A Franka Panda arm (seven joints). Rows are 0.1 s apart.
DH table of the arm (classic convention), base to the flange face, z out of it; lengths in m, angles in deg. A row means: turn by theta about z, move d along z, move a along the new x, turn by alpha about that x. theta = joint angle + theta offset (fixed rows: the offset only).
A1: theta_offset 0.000; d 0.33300; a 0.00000; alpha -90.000
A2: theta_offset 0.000; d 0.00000; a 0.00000; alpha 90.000
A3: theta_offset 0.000; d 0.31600; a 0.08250; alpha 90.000
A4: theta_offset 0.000; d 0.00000; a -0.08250; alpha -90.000
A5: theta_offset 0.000; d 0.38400; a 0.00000; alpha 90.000
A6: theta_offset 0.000; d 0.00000; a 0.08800; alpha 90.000
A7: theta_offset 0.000; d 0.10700; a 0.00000; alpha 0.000
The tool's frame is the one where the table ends.
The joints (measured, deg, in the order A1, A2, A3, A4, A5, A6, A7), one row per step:
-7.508, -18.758, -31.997, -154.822, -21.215, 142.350, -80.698
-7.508, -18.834, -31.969, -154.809, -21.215, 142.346, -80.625
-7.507, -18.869, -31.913, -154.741, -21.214, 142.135, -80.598
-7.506, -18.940, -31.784, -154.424, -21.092, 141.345, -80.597
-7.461, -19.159, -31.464, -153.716, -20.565, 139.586, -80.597
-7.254, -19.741, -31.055, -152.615, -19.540, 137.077, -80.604
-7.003, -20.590, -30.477, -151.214, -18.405, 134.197, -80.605
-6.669, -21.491, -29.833, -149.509, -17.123, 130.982, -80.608
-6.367, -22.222, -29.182, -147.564, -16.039, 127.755, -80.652
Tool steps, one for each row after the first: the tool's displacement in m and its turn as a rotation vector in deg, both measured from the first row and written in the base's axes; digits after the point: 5 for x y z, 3 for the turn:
0.00017, 0.00009, 0.00058, -0.022, -0.088, -0.049
0.00031, 0.00019, 0.00098, -0.005, 0.019, -0.050
0.00075, -0.00015, 0.00249, 0.124, 0.399, -0.133
0.00199, -0.00044, 0.00632, 0.556, 1.101, -0.423
0.00444, -0.00042, 0.01417, 1.302, 1.661, -0.917
0.00797, 0.00011, 0.02565, 2.052, 2.010, -1.322
0.01225, 0.00104, 0.03955, 2.897, 2.297, -1.690
0.01680, 0.00149, 0.05455, 3.564, 2.606, -1.899

